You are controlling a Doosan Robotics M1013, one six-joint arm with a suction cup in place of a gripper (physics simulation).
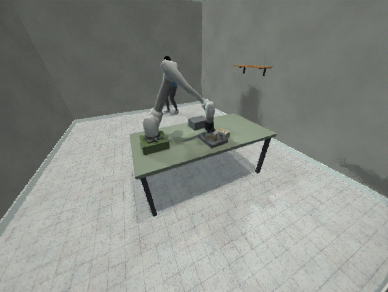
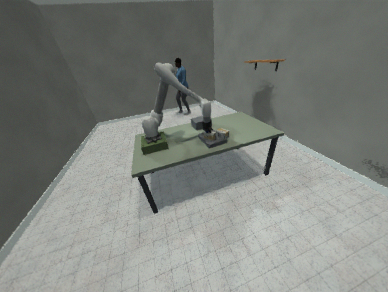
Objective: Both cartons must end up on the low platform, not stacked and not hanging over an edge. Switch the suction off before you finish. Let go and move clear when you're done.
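Where they show: hand, tool point: [image 1: 209, 133] [image 2: 207, 133]; arm's base, link origin: [image 1: 153, 138] [image 2: 153, 138].
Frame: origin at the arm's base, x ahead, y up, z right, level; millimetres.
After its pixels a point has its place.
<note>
The low grey platform [image 1: 214, 144] @[x 562, y -65, z 473 mm] [image 2: 214, 144] @[x 586, y -70, z 482 mm] lies on the green table. One small tan carton [image 1: 212, 136] @[x 582, y 8, z 409 mm] [image 2: 211, 136] @[x 589, y 7, z 419 mm] is at the platform's left part, beneath the black tool. A second tan carton [image 1: 225, 133] @[x 726, y 30, z 477 mm] [image 2: 223, 132] @[x 718, y 40, z 475 mm] is at its right back part, beside the first and not stacked on it. How close it lies to the platform's edge is too small to tell. My suction gripper [image 1: 209, 132] [image 2: 208, 131] points down at the left carton, touching it or just above. Whether the suction holds it cannot be seen. The tool partly hides the left carton.
A dark grey box [image 1: 196, 122] @[x 661, y 15, z -27 mm] [image 2: 198, 123] @[x 664, y 0, z -20 mm] stands behind the platform on the table [image 1: 175, 154] @[x 118, y -103, z 325 mm] [image 2: 175, 153] @[x 152, y -103, z 329 mm]. My arm's green base block [image 1: 155, 146] @[x -35, y -25, z 157 mm] [image 2: 154, 145] @[x -27, y -15, z 156 mm] is at the left. A person [image 1: 172, 97] [image 2: 181, 77] stands behind the table. An orange shelf [image 1: 253, 66] [image 2: 265, 61] hangs on the right wall.
</note>
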